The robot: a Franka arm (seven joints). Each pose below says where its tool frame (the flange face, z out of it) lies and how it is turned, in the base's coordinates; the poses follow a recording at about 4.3 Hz.
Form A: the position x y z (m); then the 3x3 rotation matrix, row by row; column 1 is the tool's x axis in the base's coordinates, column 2 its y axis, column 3 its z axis. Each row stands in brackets.
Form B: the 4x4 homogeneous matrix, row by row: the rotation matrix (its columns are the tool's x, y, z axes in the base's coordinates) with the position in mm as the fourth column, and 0 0 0 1 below. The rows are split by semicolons. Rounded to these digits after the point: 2 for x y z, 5 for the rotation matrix.
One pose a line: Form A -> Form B
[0.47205, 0.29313, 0.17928], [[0.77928, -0.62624, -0.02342], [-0.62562, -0.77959, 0.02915], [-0.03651, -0.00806, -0.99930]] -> 0.77928, -0.62624, -0.02342, 472.05; -0.62562, -0.77959, 0.02915, 293.13; -0.03651, -0.00806, -0.99930, 179.28; 0, 0, 0, 1
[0.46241, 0.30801, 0.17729], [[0.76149, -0.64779, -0.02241], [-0.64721, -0.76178, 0.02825], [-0.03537, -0.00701, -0.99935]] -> 0.76149, -0.64779, -0.02241, 462.41; -0.64721, -0.76178, 0.02825, 308.01; -0.03537, -0.00701, -0.99935, 177.29; 0, 0, 0, 1
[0.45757, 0.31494, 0.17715], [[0.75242, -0.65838, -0.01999], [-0.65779, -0.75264, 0.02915], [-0.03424, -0.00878, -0.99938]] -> 0.75242, -0.65838, -0.01999, 457.57; -0.65779, -0.75264, 0.02915, 314.94; -0.03424, -0.00878, -0.99938, 177.15; 0, 0, 0, 1
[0.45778, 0.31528, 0.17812], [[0.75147, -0.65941, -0.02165], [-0.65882, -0.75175, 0.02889], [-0.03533, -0.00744, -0.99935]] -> 0.75147, -0.65941, -0.02165, 457.78; -0.65882, -0.75175, 0.02889, 315.28; -0.03533, -0.00744, -0.99935, 178.12; 0, 0, 0, 1
